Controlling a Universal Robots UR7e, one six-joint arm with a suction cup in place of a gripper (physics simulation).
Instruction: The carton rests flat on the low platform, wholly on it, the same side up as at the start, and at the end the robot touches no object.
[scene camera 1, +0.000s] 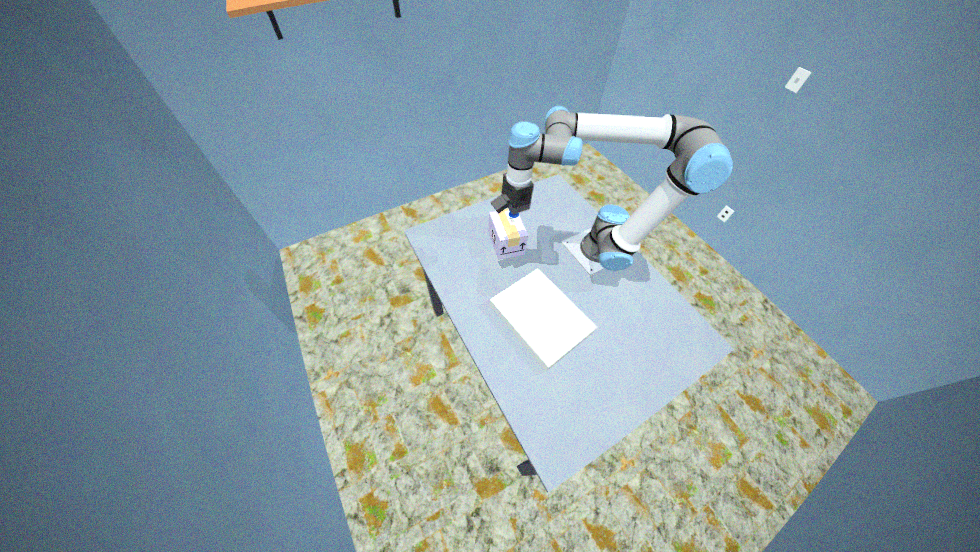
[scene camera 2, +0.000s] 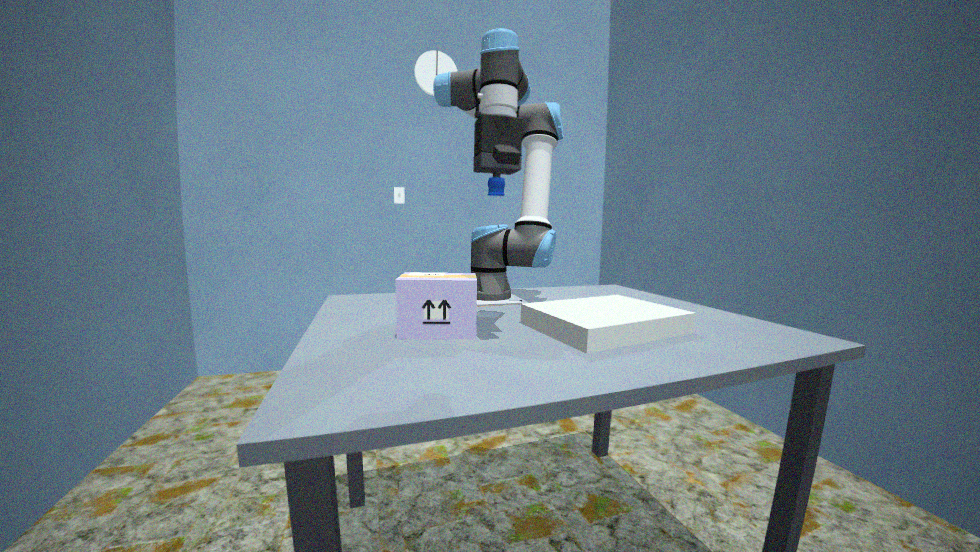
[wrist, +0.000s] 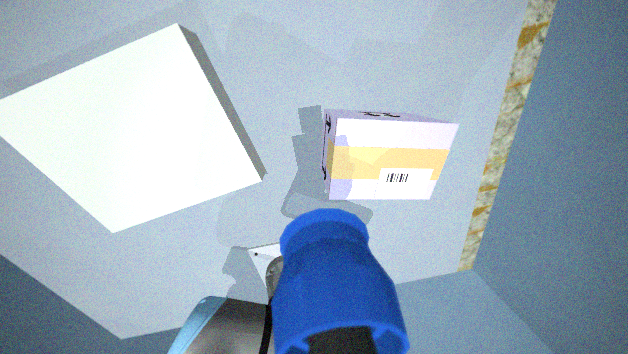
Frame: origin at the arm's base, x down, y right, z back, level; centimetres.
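Seen in the pictures: hand, its tool point: (scene camera 2: 496, 194) (wrist: 324, 245); arm's base, origin of its link: (scene camera 1: 597, 249) (scene camera 2: 487, 296).
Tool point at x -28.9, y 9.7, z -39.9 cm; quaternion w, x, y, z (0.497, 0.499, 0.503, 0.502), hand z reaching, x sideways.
Pixels of each thing's middle, then the offset from my tool point to it. Level surfaces: height alone.
- carton, middle of its body: (wrist: 373, 150) (scene camera 2: 438, 303) (scene camera 1: 507, 233) dx +23.5, dy +11.1, dz +5.5 cm
- low platform, middle of its body: (wrist: 148, 147) (scene camera 2: 605, 318) (scene camera 1: 541, 316) dx +27.2, dy -27.2, dz -0.6 cm
- grey table, height of its surface: dx +29.6 cm
The carton (scene camera 1: 508, 234) (scene camera 2: 436, 306) (wrist: 390, 160) is a pale purple box with an orange tape band and a barcode label on top. It stands upright on the grey table, its printed arrows pointing up, beside the platform and apart from it. The low platform (scene camera 1: 543, 317) (scene camera 2: 608, 312) (wrist: 135, 130) is a flat white slab. My gripper (scene camera 1: 513, 214) (scene camera 2: 495, 194) (wrist: 324, 222) is a blue suction cup. It is open, with nothing on it, and hangs well above table height. In scene camera 2 it shows up and to the right of the carton, with a gap between them.
The grey table (scene camera 1: 637, 370) (scene camera 2: 480, 384) (wrist: 280, 60) carries the carton, the platform and the arm's base (scene camera 1: 595, 243). The base stands behind the carton and platform in scene camera 2. Blue walls stand around the table. An orange-topped piece of furniture (scene camera 1: 274, 6) shows at the top of scene camera 1.
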